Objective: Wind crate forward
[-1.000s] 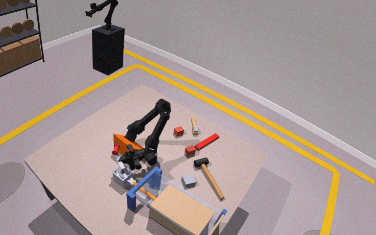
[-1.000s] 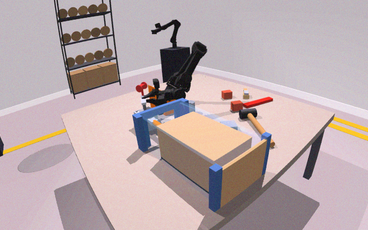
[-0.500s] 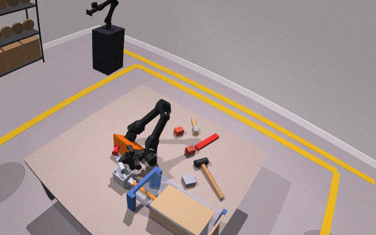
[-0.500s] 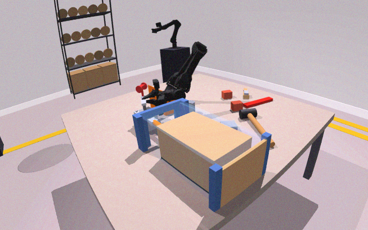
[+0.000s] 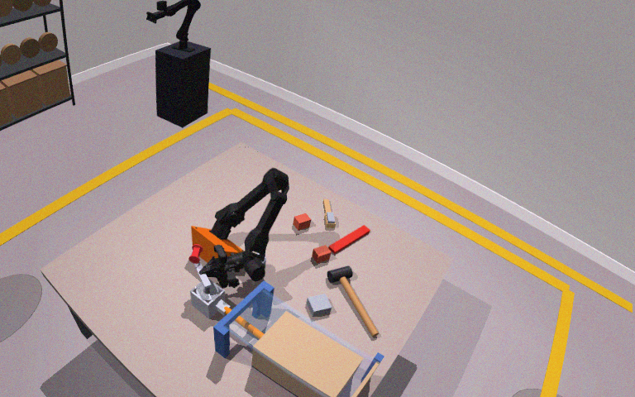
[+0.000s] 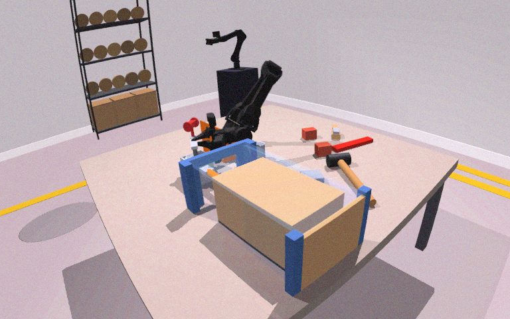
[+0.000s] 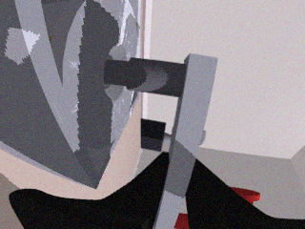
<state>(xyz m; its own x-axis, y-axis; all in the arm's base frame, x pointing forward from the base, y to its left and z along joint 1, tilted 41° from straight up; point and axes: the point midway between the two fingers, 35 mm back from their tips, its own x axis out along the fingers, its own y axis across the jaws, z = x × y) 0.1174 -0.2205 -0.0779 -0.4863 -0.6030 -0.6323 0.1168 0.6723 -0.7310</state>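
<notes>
Right now my gripper tip is 1 cm to the right of the winch handle, 1 cm below it and 1 cm past it. Also, from my gripper tip: red knob 4 cm behind, 4 cm above, 3 cm to the left; then grey hand winch 10 cm below, 3 cm ahead, 2 cm to the right; then blue steel frame 21 cm ahead, 3 cm to the right, 2 cm below.
</notes>
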